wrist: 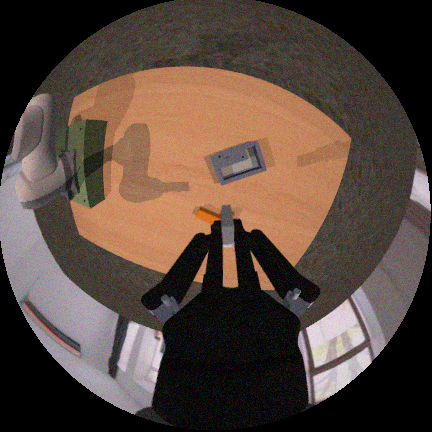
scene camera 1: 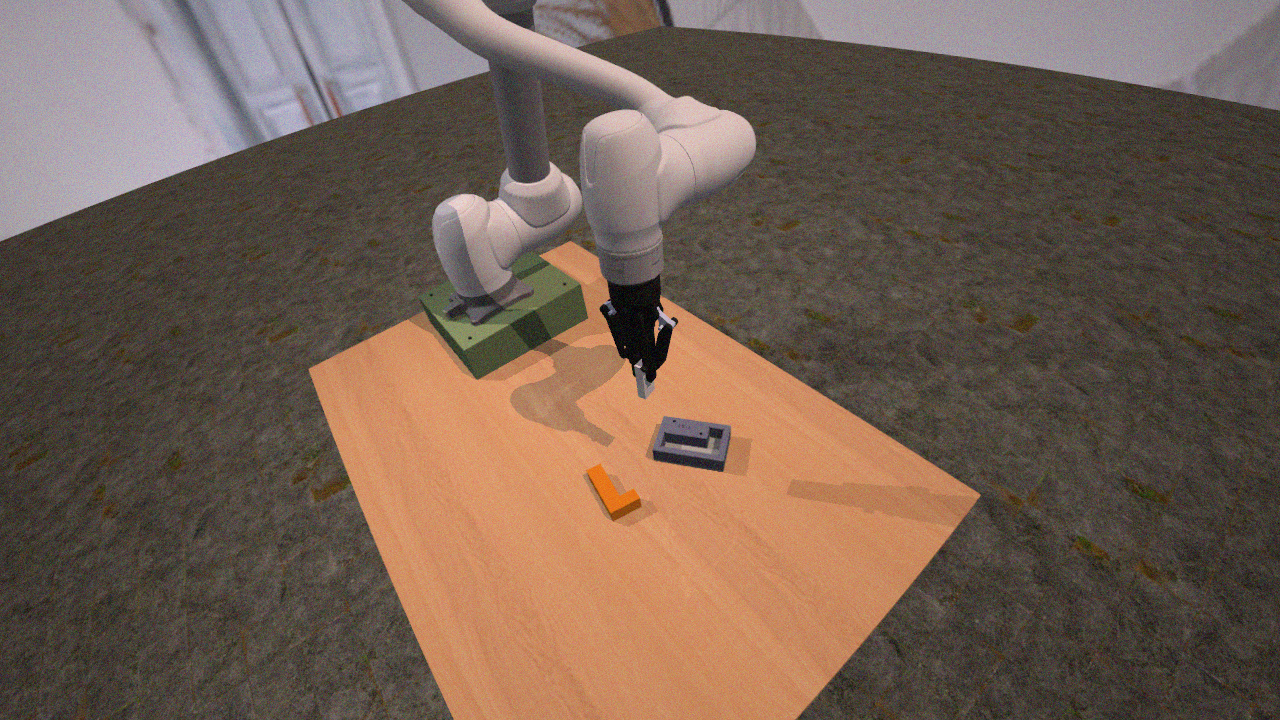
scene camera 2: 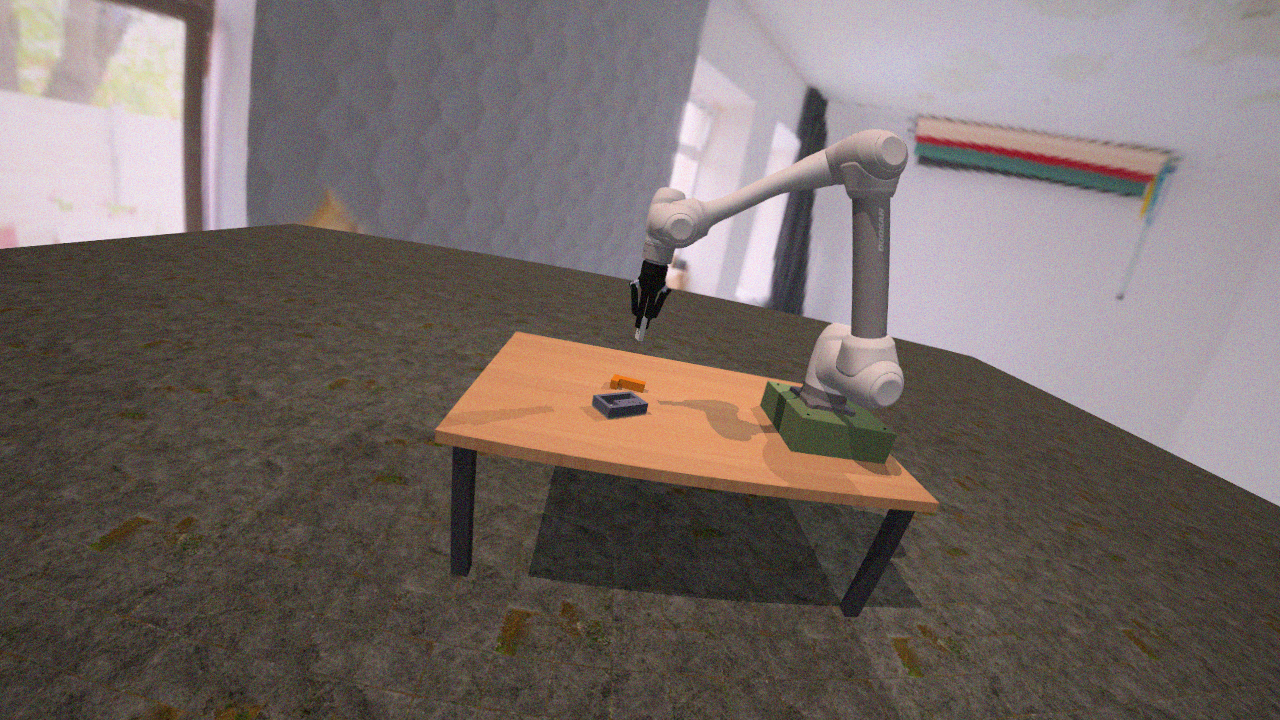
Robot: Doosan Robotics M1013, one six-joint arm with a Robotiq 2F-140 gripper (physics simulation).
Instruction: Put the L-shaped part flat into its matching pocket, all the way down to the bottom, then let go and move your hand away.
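Places are measured from the arm's base along level axes (x ahead, y right, z down), in metres.
Pixels of known places: gripper, between the fingertips: (wrist: 226, 212) (scene camera 1: 646, 392) (scene camera 2: 638, 339); arm's base, origin of its link: (wrist: 68, 170) (scene camera 1: 491, 296) (scene camera 2: 821, 402).
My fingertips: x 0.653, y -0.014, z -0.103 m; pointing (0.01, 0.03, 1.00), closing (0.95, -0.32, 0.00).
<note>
Ahead of a thing's pixels: the offset from my fingertips to its middle. Level surfaces: height alone.
The orange L-shaped part @[dx -0.005, dy +0.103, dz +0.191 m] (scene camera 1: 607, 495) (scene camera 2: 628, 383) (wrist: 207, 215) lies flat on the table, beside the pocket block and apart from it. In the wrist view the fingers hide part of it. The dark grey-blue block @[dx +0.022, dy -0.077, dz +0.187 m] (scene camera 1: 688, 462) (scene camera 2: 624, 411) (wrist: 233, 154) stands on the table with its L-shaped pocket facing up; a light floor shows in the pocket, which is empty. My gripper (scene camera 1: 644, 392) (scene camera 2: 640, 336) (wrist: 226, 212) is shut, fingertips together with nothing between them. It points down and hangs well above the table, over neither the part nor the block in contact.
The wooden table @[dz +0.206 m] (scene camera 1: 501, 573) (scene camera 2: 707, 371) (wrist: 175, 100) carries the arm's green base block (scene camera 1: 537, 331) (scene camera 2: 827, 434) (wrist: 95, 162) near one end. Shadows of the arm fall across the table top. Grey-brown floor surrounds the table.
</note>
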